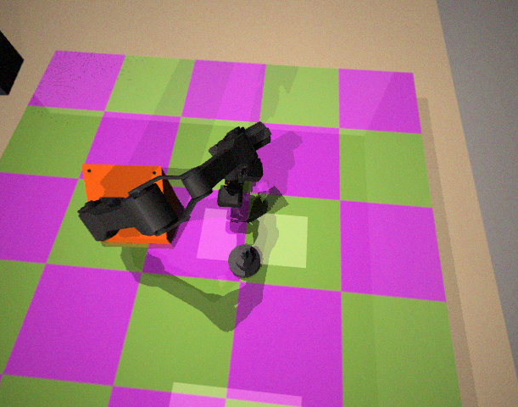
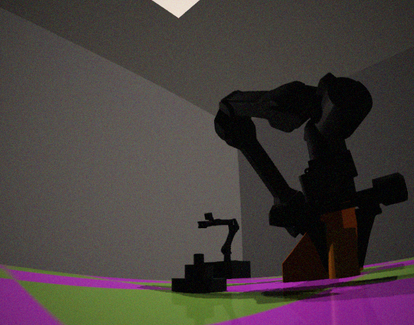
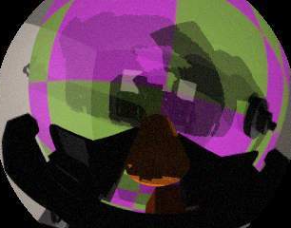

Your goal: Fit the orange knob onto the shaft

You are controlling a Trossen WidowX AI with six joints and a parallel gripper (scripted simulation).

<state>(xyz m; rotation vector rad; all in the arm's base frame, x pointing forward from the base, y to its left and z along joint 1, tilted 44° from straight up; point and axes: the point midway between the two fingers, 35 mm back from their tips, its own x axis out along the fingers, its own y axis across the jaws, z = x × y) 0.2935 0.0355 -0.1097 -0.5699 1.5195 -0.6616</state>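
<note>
The dark round pedestal lies 40 mm ahead of my gripper tip, 210 mm to the right of it and 10 mm above it. Also, from my gripper tip: orange knob (20 mm above).
</note>
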